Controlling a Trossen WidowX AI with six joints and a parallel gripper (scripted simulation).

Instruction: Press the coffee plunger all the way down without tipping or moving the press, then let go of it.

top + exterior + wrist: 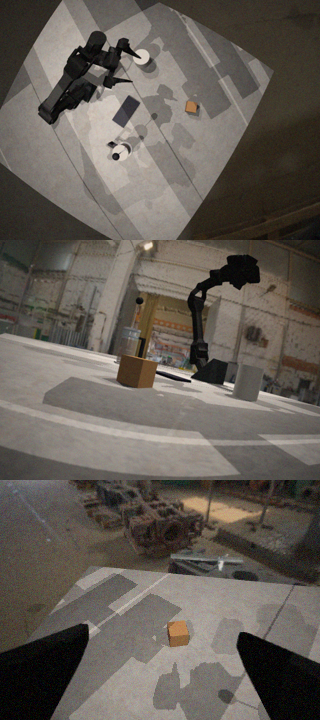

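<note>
The coffee press lies 5 cm ahead of my gripper tip, 34 cm to the right of it and 25 cm below it. The rest, counted from my gripper tip: white cylinder (6 cm behind, 11 cm to the left, 33 cm below).
</note>
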